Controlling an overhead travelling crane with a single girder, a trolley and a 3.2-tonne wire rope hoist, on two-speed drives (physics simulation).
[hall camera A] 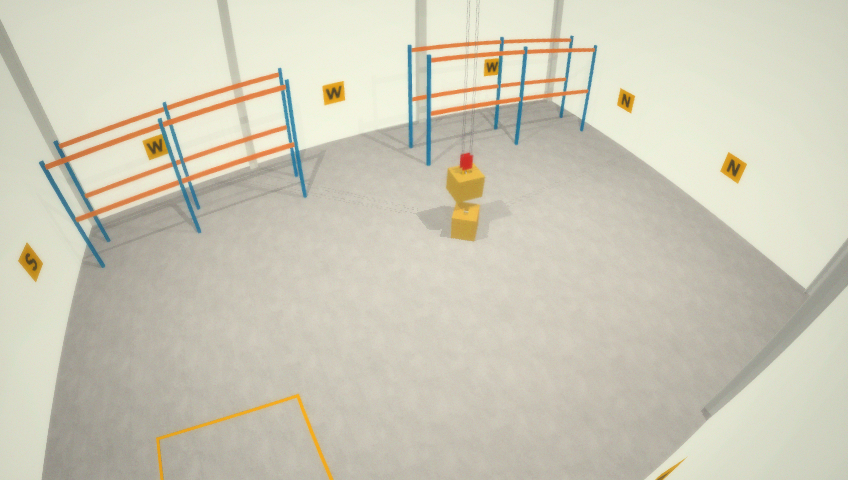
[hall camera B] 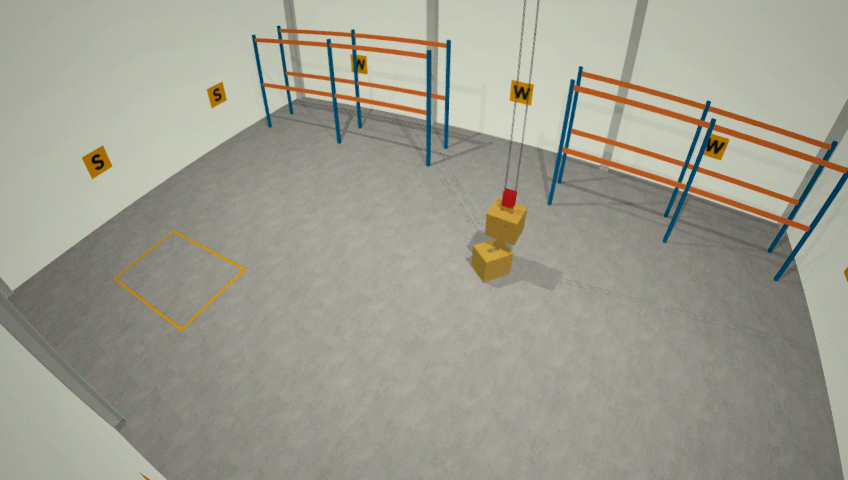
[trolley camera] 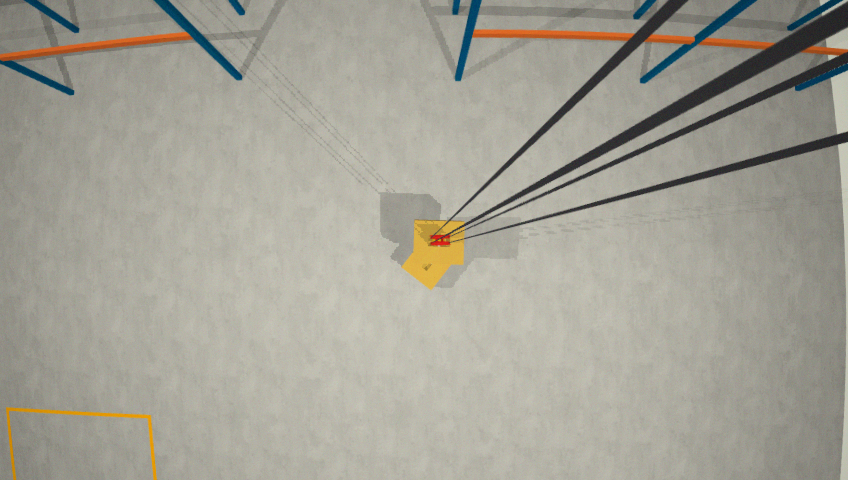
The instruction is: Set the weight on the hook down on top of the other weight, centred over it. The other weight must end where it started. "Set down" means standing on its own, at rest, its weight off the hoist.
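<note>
My gripper, the red hook block (hall camera A: 465, 161) (hall camera B: 508, 198) (trolley camera: 439, 240), hangs on its ropes and carries a yellow block weight (hall camera A: 465, 185) (hall camera B: 505, 223) (trolley camera: 452, 252). The other yellow weight (hall camera A: 464, 224) (hall camera B: 491, 264) (trolley camera: 429, 278) stands on the floor below it. The hung weight is a little above the standing one and off centre. In the trolley view it covers the upper right part of the standing weight, whose lower left part shows. The two are turned differently about the vertical. The hook's hold on the lug is too small to see clearly.
One blue and orange rack (hall camera A: 179, 175) (hall camera B: 561, 142) (trolley camera: 198, 38) and a second rack (hall camera A: 428, 110) (hall camera B: 428, 107) (trolley camera: 466, 41) stand along the W wall, beyond the weights. A yellow outlined rectangle (hall camera A: 227, 417) (hall camera B: 148, 303) (trolley camera: 78, 412) is marked on the floor away from them.
</note>
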